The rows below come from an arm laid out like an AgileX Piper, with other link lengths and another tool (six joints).
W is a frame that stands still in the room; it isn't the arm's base.
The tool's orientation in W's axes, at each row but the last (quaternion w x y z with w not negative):
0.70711, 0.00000, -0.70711, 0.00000
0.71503, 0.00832, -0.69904, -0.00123
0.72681, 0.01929, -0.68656, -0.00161
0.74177, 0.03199, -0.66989, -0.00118
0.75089, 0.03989, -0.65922, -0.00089
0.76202, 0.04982, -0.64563, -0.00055
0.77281, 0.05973, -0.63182, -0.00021
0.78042, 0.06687, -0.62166, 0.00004
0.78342, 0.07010, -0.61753, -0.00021
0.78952, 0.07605, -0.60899, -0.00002
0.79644, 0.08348, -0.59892, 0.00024
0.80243, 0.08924, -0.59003, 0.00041
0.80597, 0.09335, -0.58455, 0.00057
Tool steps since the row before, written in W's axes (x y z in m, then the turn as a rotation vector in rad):
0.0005, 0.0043, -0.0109, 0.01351, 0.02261, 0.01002
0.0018, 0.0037, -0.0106, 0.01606, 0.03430, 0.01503
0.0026, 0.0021, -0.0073, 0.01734, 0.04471, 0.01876
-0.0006, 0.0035, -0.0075, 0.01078, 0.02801, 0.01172
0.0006, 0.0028, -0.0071, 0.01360, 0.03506, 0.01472
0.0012, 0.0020, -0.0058, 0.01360, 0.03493, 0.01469
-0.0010, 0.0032, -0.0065, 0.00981, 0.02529, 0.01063
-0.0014, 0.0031, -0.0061, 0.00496, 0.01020, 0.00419
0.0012, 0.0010, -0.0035, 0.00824, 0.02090, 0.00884
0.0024, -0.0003, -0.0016, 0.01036, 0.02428, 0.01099
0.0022, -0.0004, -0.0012, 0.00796, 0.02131, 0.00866
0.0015, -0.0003, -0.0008, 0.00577, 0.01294, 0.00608
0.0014, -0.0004, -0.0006, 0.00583, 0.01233, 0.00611
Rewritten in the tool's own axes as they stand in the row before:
-0.0109, 0.0043, -0.0005, 0.01002, 0.02261, -0.01351
-0.0106, 0.0035, -0.0021, 0.01493, 0.03434, -0.01607
-0.0072, 0.0018, -0.0031, 0.01843, 0.04483, -0.01740
-0.0077, 0.0031, -0.0003, 0.01150, 0.02808, -0.01082
-0.0071, 0.0023, -0.0017, 0.01446, 0.03515, -0.01364
-0.0056, 0.0015, -0.0023, 0.01444, 0.03502, -0.01364
-0.0068, 0.0027, -0.0006, 0.01044, 0.02536, -0.00984
-0.0065, 0.0026, -0.0003, 0.00434, 0.01013, -0.00496
-0.0032, 0.0005, -0.0021, 0.00869, 0.02096, -0.00825
-0.0009, -0.0007, -0.0027, 0.01099, 0.02436, -0.01017
-0.0005, -0.0008, -0.0024, 0.00839, 0.02136, -0.00811
-0.0003, -0.0006, -0.0016, 0.00616, 0.01299, -0.00557
-0.0001, -0.0006, -0.0014, 0.00627, 0.01239, -0.00553

